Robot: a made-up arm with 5 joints.
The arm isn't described. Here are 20 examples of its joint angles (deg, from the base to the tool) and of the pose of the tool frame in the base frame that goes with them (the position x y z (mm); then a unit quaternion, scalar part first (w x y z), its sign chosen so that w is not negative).
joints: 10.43 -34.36 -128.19 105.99 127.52
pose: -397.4 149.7 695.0 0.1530 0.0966 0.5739 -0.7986
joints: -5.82 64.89 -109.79 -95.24 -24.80
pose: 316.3 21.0 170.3 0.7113 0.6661 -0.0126 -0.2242
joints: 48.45 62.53 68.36 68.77 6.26
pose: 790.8 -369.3 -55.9 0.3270 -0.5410 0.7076 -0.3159
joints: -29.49 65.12 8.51 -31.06 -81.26
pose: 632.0 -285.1 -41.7 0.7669 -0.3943 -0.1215 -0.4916
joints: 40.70 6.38 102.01 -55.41 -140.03
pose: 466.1 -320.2 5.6 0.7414 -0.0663 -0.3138 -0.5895
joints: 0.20 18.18 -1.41 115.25 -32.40
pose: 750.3 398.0 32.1 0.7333 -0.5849 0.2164 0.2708
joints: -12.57 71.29 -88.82 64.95 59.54
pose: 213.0 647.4 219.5 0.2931 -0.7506 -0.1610 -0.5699
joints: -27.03 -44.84 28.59 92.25 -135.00
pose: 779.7 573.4 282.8 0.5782 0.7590 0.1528 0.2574
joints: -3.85 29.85 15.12 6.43 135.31
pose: 969.5 -29.5 163.6 0.5325 0.4372 -0.6944 0.2077
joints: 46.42 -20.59 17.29 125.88 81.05
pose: 224.0 451.3 757.0 0.3323 -0.8197 -0.1331 -0.4472
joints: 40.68 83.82 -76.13 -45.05 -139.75
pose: 147.1 192.5 621.1 0.1517 0.2584 -0.9161 0.2666
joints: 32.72 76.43 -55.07 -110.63 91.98
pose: 198.7 -17.7 112.3 0.6917 0.3401 0.5746 -0.2753
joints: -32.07 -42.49 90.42 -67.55 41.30
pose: 304.0 -27.4 55.0 0.3917 0.3591 -0.8136 0.2359
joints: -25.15 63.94 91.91 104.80 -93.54
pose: -357.8 -222.0 -357.8 0.3055 -0.0181 0.9337 -0.1860
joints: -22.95 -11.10 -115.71 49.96 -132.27
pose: 77.6 9.6 1026.3 0.3951 0.2487 -0.8600 0.2060
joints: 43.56 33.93 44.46 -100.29 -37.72
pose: 290.1 -79.1 128.4 0.1053 0.3813 -0.0585 -0.9166
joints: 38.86 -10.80 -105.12 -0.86 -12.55
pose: -206.1 -305.2 400.3 0.5612 0.6558 -0.4712 -0.1814
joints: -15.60 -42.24 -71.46 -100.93 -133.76
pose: 309.5 -167.8 109.7 0.4271 -0.4006 0.3126 0.7479
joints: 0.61 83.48 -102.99 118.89 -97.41
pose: 350.8 528.2 -266.9 0.4147 -0.6597 -0.1474 0.6092
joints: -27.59 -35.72 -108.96 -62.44 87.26
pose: 34.5 -232.4 238.3 0.6036 0.5511 0.5704 0.0812
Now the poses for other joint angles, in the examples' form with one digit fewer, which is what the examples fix.
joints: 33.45 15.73 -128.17 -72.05 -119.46
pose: 45 -292 343 0.404 -0.777 0.467 -0.125
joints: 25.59 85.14 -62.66 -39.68 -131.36
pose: 385 203 616 0.408 0.180 -0.882 0.152
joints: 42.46 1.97 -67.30 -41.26 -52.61
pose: 117 -271 565 0.399 0.799 -0.404 -0.200
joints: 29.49 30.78 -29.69 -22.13 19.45
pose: 349 -60 606 0.714 0.152 0.255 -0.634
